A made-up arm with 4 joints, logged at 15 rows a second.
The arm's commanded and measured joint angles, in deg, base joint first. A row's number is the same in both.
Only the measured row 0 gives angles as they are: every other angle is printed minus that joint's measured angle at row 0.
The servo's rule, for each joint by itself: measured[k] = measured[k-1] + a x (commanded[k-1-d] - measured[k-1]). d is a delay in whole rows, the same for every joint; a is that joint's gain. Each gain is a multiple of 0.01, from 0.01 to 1. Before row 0 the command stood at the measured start. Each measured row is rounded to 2 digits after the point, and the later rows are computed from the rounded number. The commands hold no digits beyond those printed.
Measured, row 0:
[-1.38 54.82 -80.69 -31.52]
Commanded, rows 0 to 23:
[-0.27 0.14 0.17 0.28]
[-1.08 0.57 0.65 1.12]
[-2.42 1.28 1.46 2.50]
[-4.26 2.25 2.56 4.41]
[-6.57 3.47 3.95 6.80]
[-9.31 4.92 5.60 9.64]
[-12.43 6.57 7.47 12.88]
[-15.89 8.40 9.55 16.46]
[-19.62 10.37 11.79 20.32]
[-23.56 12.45 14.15 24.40]
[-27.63 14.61 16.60 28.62]
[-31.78 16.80 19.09 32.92]
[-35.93 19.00 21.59 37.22]
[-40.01 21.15 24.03 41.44]
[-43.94 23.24 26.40 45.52]
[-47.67 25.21 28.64 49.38]
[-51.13 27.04 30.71 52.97]
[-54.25 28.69 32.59 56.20]
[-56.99 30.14 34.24 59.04]
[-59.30 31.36 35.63 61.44]
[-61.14 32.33 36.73 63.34]
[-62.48 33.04 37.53 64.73]
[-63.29 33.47 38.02 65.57]
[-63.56 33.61 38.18 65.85]
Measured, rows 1 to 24:
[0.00 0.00 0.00 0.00]
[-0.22 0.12 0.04 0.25]
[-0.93 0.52 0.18 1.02]
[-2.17 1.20 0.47 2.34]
[-3.90 2.13 0.95 4.18]
[-6.12 3.32 1.64 6.51]
[-8.77 4.74 2.55 9.30]
[-11.81 6.37 3.68 12.49]
[-15.20 8.18 5.03 16.02]
[-18.87 10.13 6.58 19.85]
[-22.76 12.19 8.32 23.90]
[-26.80 14.34 10.22 28.10]
[-30.93 16.53 12.26 32.39]
[-35.08 18.73 14.41 36.69]
[-39.17 20.88 16.62 40.92]
[-43.13 22.98 18.87 45.01]
[-46.90 24.96 21.12 48.90]
[-50.41 26.81 23.33 52.52]
[-53.60 28.48 25.46 55.80]
[-56.41 29.96 27.48 58.68]
[-58.81 31.21 29.35 61.14]
[-60.74 32.21 31.05 63.10]
[-62.18 32.95 32.54 64.55]
[-63.10 33.41 33.80 65.46]
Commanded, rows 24 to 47:
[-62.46 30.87 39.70 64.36]
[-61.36 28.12 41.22 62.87]
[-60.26 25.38 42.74 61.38]
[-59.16 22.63 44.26 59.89]
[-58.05 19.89 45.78 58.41]
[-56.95 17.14 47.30 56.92]
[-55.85 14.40 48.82 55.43]
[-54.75 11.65 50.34 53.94]
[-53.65 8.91 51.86 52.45]
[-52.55 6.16 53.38 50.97]
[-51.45 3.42 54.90 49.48]
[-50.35 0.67 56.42 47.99]
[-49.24 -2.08 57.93 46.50]
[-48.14 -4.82 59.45 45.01]
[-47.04 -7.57 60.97 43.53]
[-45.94 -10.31 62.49 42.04]
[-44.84 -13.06 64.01 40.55]
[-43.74 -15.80 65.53 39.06]
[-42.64 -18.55 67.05 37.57]
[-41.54 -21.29 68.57 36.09]
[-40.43 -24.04 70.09 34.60]
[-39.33 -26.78 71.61 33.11]
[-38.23 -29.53 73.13 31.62]
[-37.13 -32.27 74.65 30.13]
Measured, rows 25 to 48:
[-63.48 33.59 34.81 65.81]
[-62.63 31.17 35.93 64.52]
[-61.58 28.46 37.15 63.05]
[-60.48 25.72 38.44 61.56]
[-59.38 22.97 39.78 60.07]
[-58.28 20.23 41.16 58.59]
[-57.18 17.48 42.57 57.10]
[-56.08 14.74 44.01 55.61]
[-54.98 11.99 45.47 54.12]
[-53.88 9.25 46.94 52.63]
[-52.78 6.50 48.42 51.15]
[-51.68 3.76 49.91 49.66]
[-50.58 1.01 51.41 48.17]
[-49.47 -1.74 52.91 46.68]
[-48.37 -4.48 54.41 45.19]
[-47.27 -7.23 55.92 43.71]
[-46.17 -9.97 57.43 42.22]
[-45.07 -12.72 58.94 40.73]
[-43.97 -15.46 60.46 39.24]
[-42.87 -18.21 61.98 37.75]
[-41.77 -20.95 63.50 36.27]
[-40.66 -23.70 65.02 34.78]
[-39.56 -26.44 66.54 33.29]
[-38.46 -29.19 68.06 31.80]

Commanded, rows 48 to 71:
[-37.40 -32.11 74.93 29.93]
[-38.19 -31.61 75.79 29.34]
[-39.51 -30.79 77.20 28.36]
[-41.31 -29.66 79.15 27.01]
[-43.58 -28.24 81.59 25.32]
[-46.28 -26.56 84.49 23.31]
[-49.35 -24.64 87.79 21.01]
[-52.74 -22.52 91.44 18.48]
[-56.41 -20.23 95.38 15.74]
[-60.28 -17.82 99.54 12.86]
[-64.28 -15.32 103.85 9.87]
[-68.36 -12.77 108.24 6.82]
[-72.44 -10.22 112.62 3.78]
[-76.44 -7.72 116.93 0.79]
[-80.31 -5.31 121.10 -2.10]
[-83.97 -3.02 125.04 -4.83]
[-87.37 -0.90 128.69 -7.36]
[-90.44 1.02 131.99 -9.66]
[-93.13 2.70 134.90 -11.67]
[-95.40 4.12 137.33 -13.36]
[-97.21 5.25 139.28 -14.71]
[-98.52 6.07 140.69 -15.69]
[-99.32 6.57 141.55 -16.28]
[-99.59 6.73 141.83 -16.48]
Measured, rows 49 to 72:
[-37.36 -31.93 69.58 30.31]
[-37.39 -32.09 70.81 29.97]
[-38.05 -31.66 71.96 29.41]
[-39.26 -30.89 73.17 28.48]
[-40.96 -29.80 74.55 27.17]
[-43.13 -28.41 76.17 25.52]
[-45.74 -26.76 78.08 23.55]
[-48.74 -24.87 80.31 21.29]
[-52.06 -22.78 82.87 18.79]
[-55.67 -20.51 85.75 16.08]
[-59.50 -18.12 88.92 13.21]
[-63.47 -15.63 92.35 10.24]
[-67.53 -13.08 96.00 7.20]
[-71.61 -10.53 99.82 4.16]
[-75.62 -8.03 103.76 1.16]
[-79.51 -5.61 107.75 -1.74]
[-83.21 -3.30 111.73 -4.49]
[-86.66 -1.16 115.63 -7.04]
[-89.80 0.78 119.39 -9.37]
[-92.56 2.49 122.96 -11.42]
[-94.92 3.94 126.27 -13.15]
[-96.82 5.11 129.26 -14.54]
[-98.23 5.96 131.89 -15.56]
[-99.13 6.50 134.11 -16.20]

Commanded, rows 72 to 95:
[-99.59 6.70 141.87 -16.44]
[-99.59 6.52 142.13 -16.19]
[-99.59 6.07 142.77 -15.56]
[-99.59 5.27 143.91 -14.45]
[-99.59 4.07 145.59 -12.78]
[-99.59 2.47 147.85 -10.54]
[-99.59 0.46 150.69 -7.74]
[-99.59 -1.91 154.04 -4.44]
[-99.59 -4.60 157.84 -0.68]
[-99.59 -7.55 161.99 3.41]
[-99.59 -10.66 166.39 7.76]
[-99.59 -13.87 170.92 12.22]
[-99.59 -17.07 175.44 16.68]
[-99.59 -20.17 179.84 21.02]
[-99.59 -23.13 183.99 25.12]
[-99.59 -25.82 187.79 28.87]
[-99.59 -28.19 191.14 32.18]
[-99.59 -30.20 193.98 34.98]
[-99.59 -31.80 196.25 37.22]
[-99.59 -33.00 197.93 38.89]
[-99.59 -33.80 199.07 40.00]
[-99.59 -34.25 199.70 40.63]
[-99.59 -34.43 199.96 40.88]
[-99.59 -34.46 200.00 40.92]
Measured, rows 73 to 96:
[-99.51 6.70 135.89 -16.45]
[-99.58 6.70 137.27 -16.44]
[-99.59 6.54 138.39 -16.22]
[-99.59 6.12 139.40 -15.63]
[-99.59 5.36 140.44 -14.58]
[-99.59 4.21 141.62 -12.98]
[-99.59 2.66 143.05 -10.81]
[-99.59 0.70 144.81 -8.08]
[-99.59 -1.62 146.93 -4.84]
[-99.59 -4.27 149.44 -1.14]
[-99.59 -7.19 152.33 2.91]
[-99.59 -10.28 155.56 7.23]
[-99.59 -13.48 159.09 11.67]
[-99.59 -16.68 162.85 16.13]
[-99.59 -19.79 166.76 20.48]
[-99.59 -22.76 170.72 24.61]
[-99.59 -25.48 174.65 28.40]
[-99.59 -27.89 178.44 31.76]
[-99.59 -29.95 182.01 34.63]
[-99.59 -31.60 185.29 36.94]
[-99.59 -32.85 188.20 38.68]
[-99.59 -33.70 190.70 39.85]
[-99.59 -34.19 192.77 40.54]
[-99.59 -34.40 194.42 40.84]

